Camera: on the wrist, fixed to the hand. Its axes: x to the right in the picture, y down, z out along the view.
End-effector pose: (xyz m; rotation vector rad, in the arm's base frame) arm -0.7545 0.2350 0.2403 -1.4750 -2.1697 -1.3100
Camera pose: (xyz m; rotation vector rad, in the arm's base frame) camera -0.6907 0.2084 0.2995 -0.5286 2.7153 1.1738
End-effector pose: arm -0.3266 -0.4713 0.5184 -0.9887 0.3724 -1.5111
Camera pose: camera -0.3012 -0.4891 0.4328 -0.8511 -0.4434 -2.8986
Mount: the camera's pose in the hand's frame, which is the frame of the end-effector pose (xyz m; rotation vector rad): -0.0122 0.0826 -0.0362 0.2147 0.2819 -1.4274
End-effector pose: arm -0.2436 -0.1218 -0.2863 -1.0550 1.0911 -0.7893
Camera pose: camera -0.2811 -0.0940 -0.3644 -1.5016 0.2846 -2.1647
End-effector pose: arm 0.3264 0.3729 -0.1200 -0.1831 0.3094 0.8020
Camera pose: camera 0.2509 0.4110 -0.1535 -0.2565 0.4279 -0.6744
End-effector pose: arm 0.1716 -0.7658 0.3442 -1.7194 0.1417 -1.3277
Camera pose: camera 0.1720 -0.8265 0.2764 -1.3420 -1.2342 -2.4263
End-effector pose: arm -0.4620 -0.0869 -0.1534 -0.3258 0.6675 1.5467
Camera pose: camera -0.5482 -0.1157 -0.1571 -0.6647 0.5693 0.0673
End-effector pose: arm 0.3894 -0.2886 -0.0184 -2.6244 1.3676 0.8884
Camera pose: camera 0.3375 -0.3406 0.0354 -2.6161 -0.5309 0.1203
